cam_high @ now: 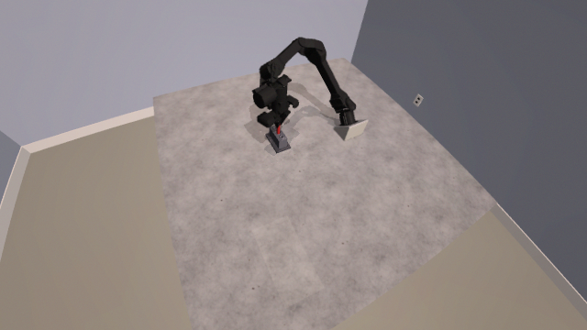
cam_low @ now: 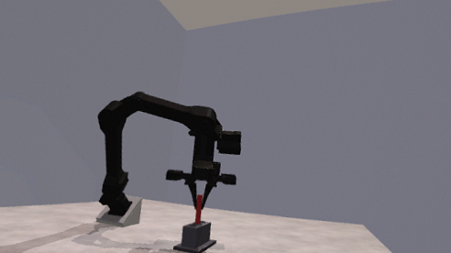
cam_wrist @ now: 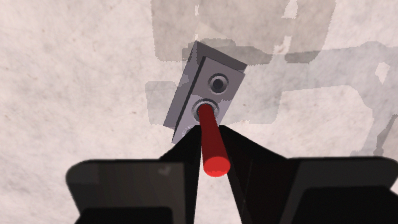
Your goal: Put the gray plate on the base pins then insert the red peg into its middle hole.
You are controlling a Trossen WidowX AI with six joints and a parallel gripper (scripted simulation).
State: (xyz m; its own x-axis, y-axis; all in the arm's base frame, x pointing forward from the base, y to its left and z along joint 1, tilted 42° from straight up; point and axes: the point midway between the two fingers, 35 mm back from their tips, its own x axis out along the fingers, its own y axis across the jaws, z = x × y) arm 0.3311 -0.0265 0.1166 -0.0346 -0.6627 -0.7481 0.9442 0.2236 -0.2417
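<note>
Now: the red peg right at my gripper tip. Also, from my gripper tip: gray plate 50 mm below; dark flat base 90 mm below.
</note>
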